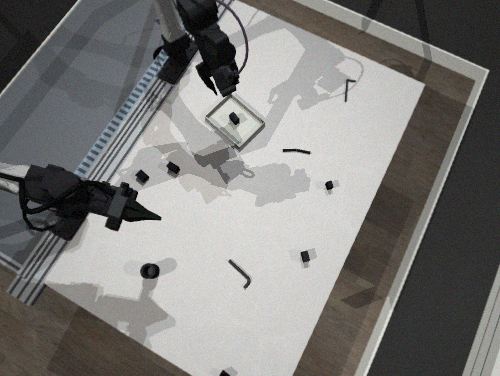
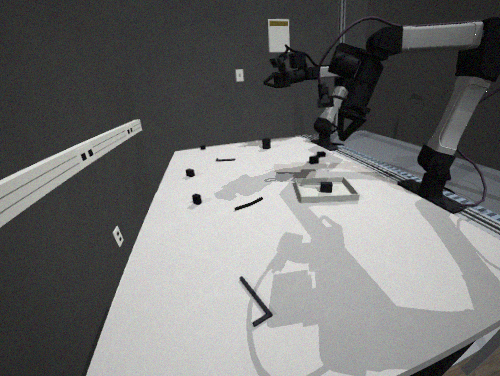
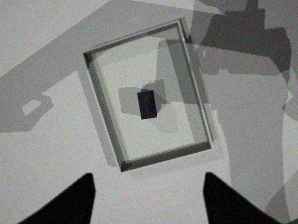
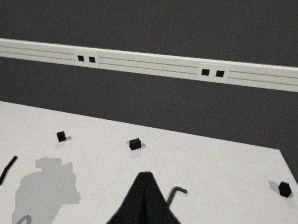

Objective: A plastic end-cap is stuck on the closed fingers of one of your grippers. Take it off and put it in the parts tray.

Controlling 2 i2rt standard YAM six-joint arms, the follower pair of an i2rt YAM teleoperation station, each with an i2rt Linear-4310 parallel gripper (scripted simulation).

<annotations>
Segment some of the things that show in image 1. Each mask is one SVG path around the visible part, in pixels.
A parts tray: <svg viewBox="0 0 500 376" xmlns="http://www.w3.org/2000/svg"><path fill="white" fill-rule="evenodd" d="M231 93L205 115L205 119L236 147L241 149L265 125L265 121ZM234 112L240 120L236 125L229 119L229 114Z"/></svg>
</annotations>
